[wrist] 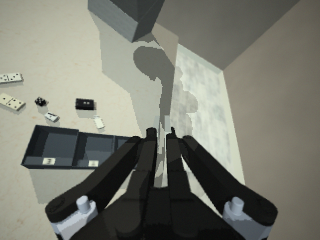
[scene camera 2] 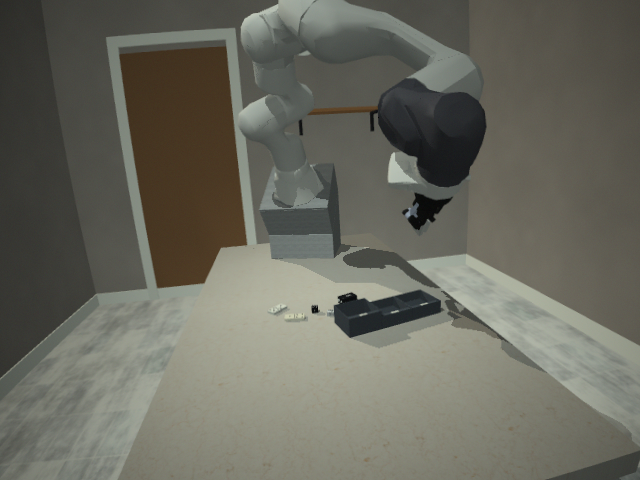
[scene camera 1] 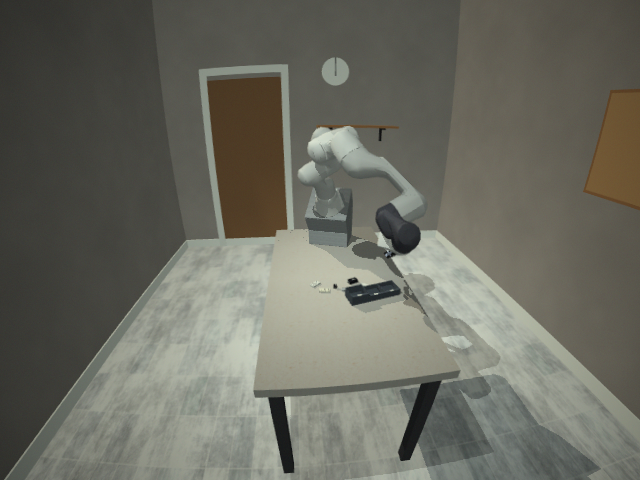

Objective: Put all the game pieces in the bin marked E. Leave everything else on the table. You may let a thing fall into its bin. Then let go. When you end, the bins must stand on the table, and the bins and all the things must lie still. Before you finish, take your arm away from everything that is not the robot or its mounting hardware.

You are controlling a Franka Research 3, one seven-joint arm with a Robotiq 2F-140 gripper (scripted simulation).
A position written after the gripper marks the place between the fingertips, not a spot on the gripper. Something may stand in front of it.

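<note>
Dark three-part bin [scene camera 2: 360, 325], [scene camera 1: 386, 289], [wrist: 46, 143]. The gripper [scene camera 2: 419, 229], [wrist: 162, 123].
</note>
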